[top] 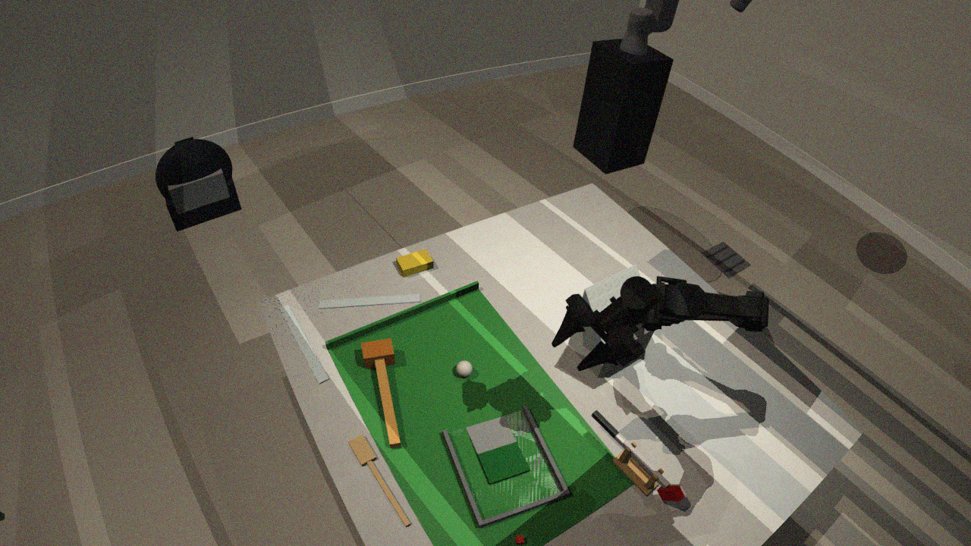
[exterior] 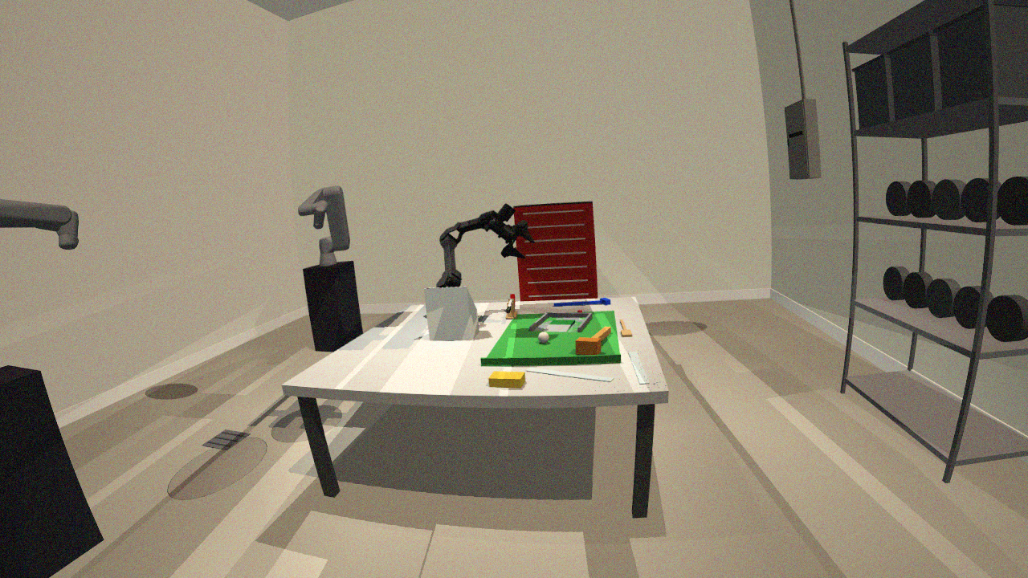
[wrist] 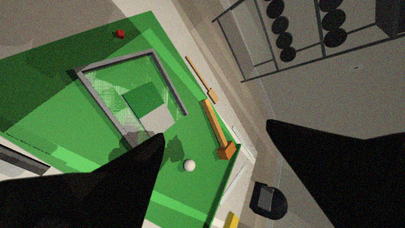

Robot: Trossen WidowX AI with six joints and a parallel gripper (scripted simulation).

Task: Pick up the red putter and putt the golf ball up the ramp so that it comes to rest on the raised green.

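The red putter lies 150 mm behind my gripper tip, 190 mm to the left of it and 280 mm below it. Also, from my gripper tip: wooden spatula (390 mm ahead, 100 mm to the right, 330 mm below); green mat (120 mm ahead, 130 mm to the right, 330 mm below); white golf ball (80 mm ahead, 250 mm to the right, 310 mm below).
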